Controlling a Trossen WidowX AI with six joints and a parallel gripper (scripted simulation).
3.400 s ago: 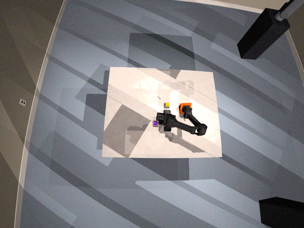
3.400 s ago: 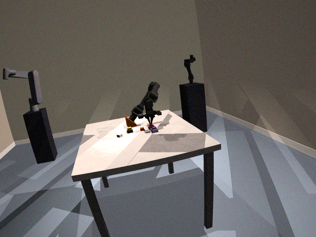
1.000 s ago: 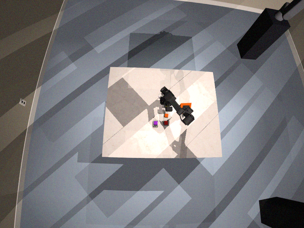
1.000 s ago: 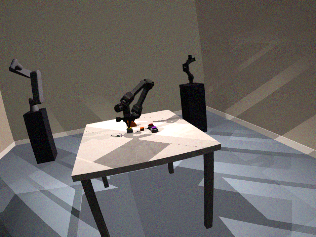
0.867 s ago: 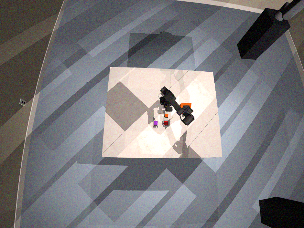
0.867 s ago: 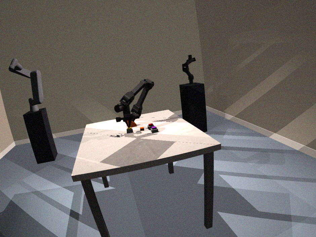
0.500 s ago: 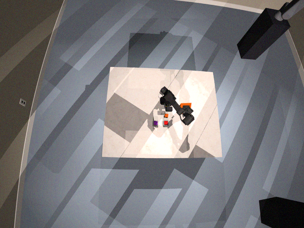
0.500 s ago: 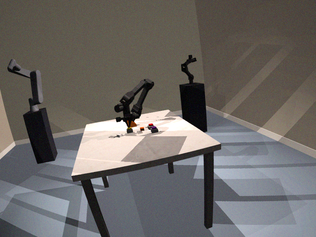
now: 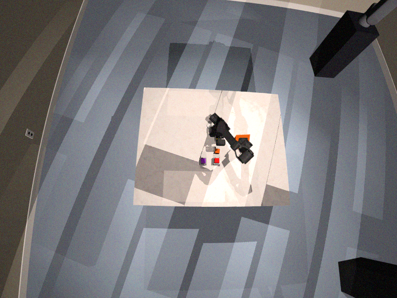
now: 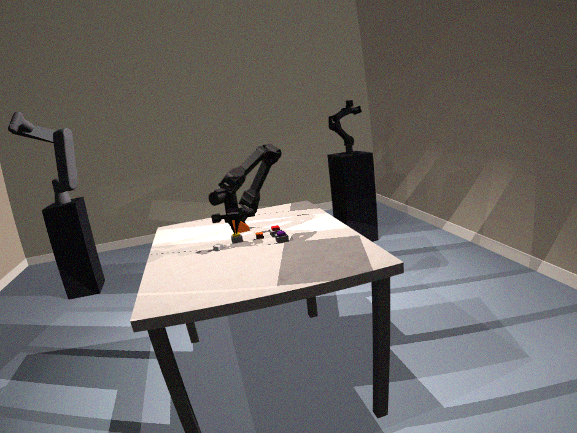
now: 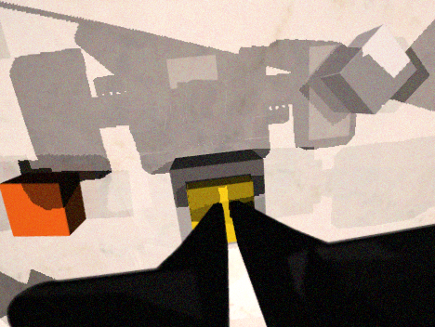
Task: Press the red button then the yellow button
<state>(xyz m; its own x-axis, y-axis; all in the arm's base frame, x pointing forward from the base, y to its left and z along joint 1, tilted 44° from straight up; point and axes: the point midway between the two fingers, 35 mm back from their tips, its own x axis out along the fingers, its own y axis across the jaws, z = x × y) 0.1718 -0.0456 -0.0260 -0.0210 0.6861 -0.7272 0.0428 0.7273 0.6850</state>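
Right now the yellow button is 10 mm below my gripper tip. Also, from my gripper tip: orange block 10 mm ahead, 100 mm to the left, 20 mm below; then red button 20 mm ahead, 180 mm to the left; then small white block 50 mm ahead, 90 mm to the right, 20 mm below.
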